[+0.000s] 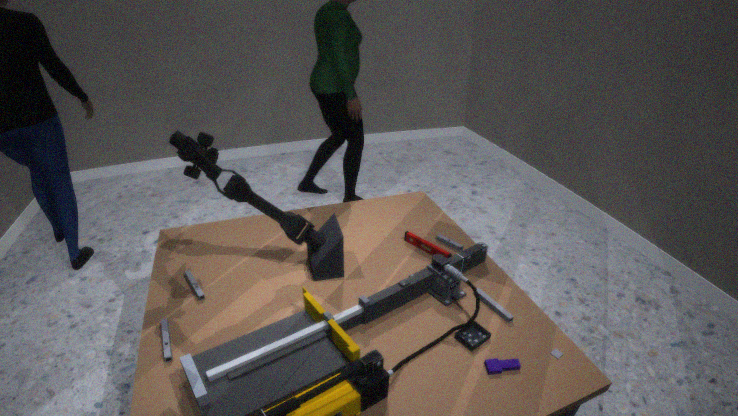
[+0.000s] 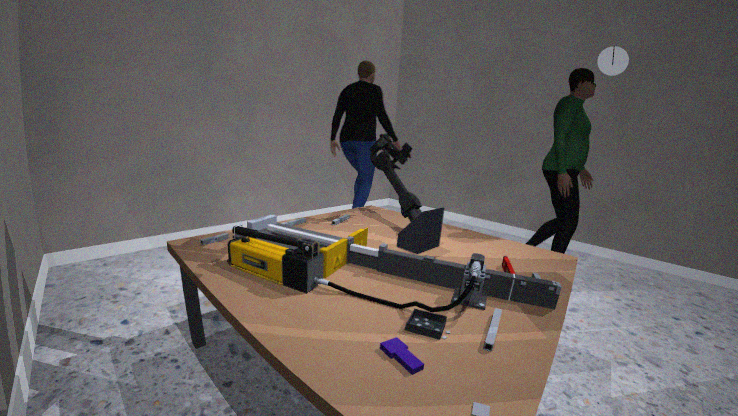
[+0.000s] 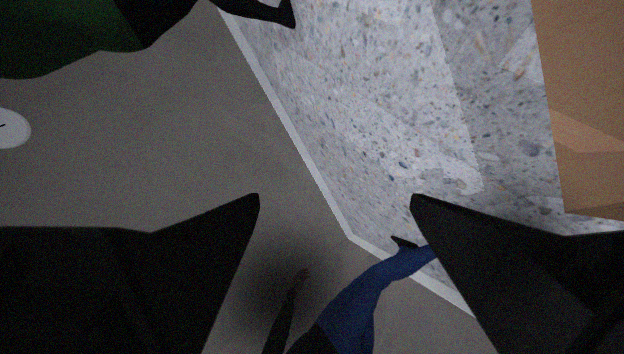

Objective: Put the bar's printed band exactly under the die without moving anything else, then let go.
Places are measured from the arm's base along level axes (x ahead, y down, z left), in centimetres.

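Pixels of known places: gripper, fingertip midpoint: [image 2: 405, 163] [image 3: 334, 200]; arm's base, link origin: [image 1: 318, 241] [image 2: 420, 222].
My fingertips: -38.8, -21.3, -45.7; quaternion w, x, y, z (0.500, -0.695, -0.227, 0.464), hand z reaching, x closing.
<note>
Ahead of a thing's pixels: the offset from my fingertips to its top centre, as dx, dy, dz. "spot": to the spot under its first point.
A long silver bar [image 1: 268, 350] [image 2: 364, 249] lies on the dark bed, passes the yellow fence @(spot: +86.6, +22.1, +47.5) [image 1: 343, 338] [image 2: 335, 256] and reaches the dark rail @(spot: +68.0, +27.3, +68.0) [image 1: 397, 299] [image 2: 423, 267]. The likely die is in the upright press head @(spot: +66.4, +23.7, +84.8) [image 1: 445, 281] [image 2: 474, 276] clamped at the rail; its inside is hidden. A thin white line @(spot: +55.3, +26.9, +96.0) [image 2: 511, 287] crosses the rail beside the head; whether this is the printed band I cannot tell. My gripper [image 1: 198, 155] [image 2: 391, 150] [image 3: 334, 200] is open and empty, raised high behind the table, far from the bar and head.
A yellow pump @(spot: +105.3, +22.9, +40.2) [image 1: 325, 400] [image 2: 258, 260] joins the head by a black hose @(spot: +86.6, +30.0, +72.8) [image 1: 426, 342] [image 2: 382, 300]. A black tray @(spot: +85.3, +31.1, +87.9) [image 1: 472, 335] [image 2: 426, 324], purple block @(+99.3, +29.8, +91.6) [image 1: 501, 365] [image 2: 401, 355], red level @(+38.0, +27.3, +88.5) [image 1: 426, 244] [image 2: 508, 265] and loose grey bars @(+46.0, +29.3, -1.1) [image 1: 194, 284] @(+72.6, +29.3, -6.3) [image 1: 165, 339] lie around. Two people stand beyond the table.
</note>
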